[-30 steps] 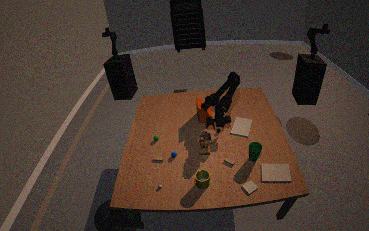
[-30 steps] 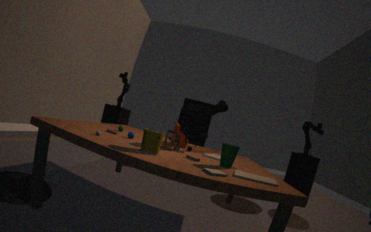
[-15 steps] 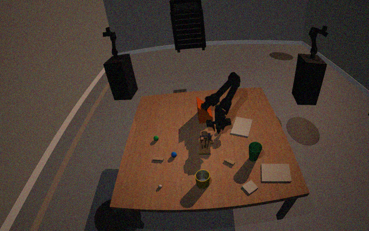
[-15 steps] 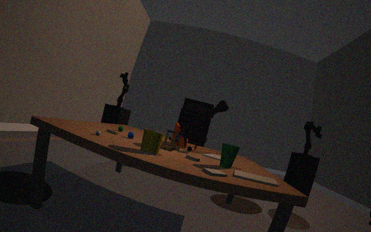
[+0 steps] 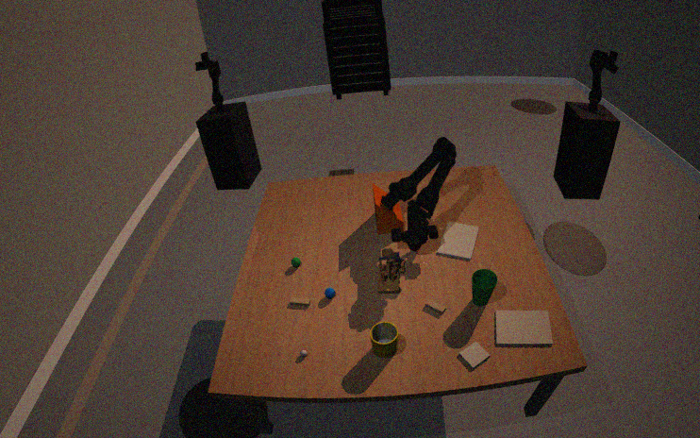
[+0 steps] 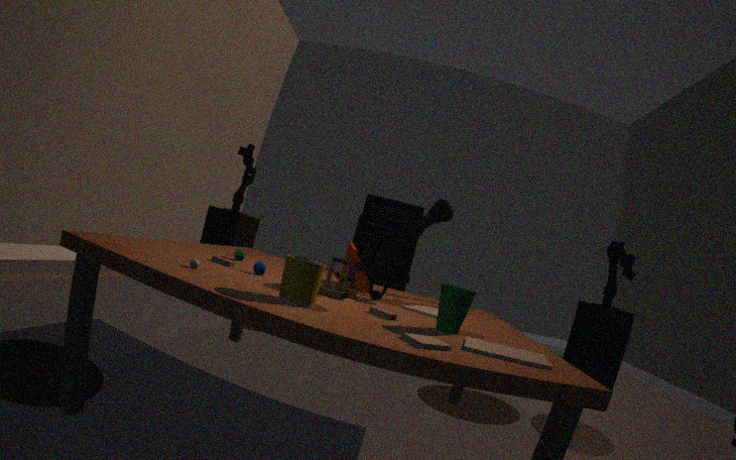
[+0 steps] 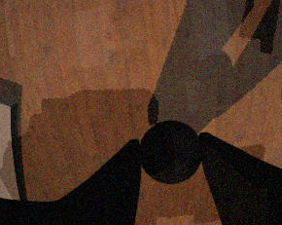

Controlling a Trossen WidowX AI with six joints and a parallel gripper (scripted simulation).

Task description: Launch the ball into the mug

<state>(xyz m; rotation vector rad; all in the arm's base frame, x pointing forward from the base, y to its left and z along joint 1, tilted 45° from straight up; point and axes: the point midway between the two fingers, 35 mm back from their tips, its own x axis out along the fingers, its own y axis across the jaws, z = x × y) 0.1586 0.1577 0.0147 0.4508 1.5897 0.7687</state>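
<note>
My gripper tip is now 130 mm short of the small wooden catapult, 80 mm to the left of it and 40 mm below it. The rest, counted from my gripper tip: green cup (270 mm ahead, 260 mm to the left, 20 mm above); blue ball (310 mm to the right, 260 mm ahead, 10 mm above); dark ball (10 mm above).
</note>
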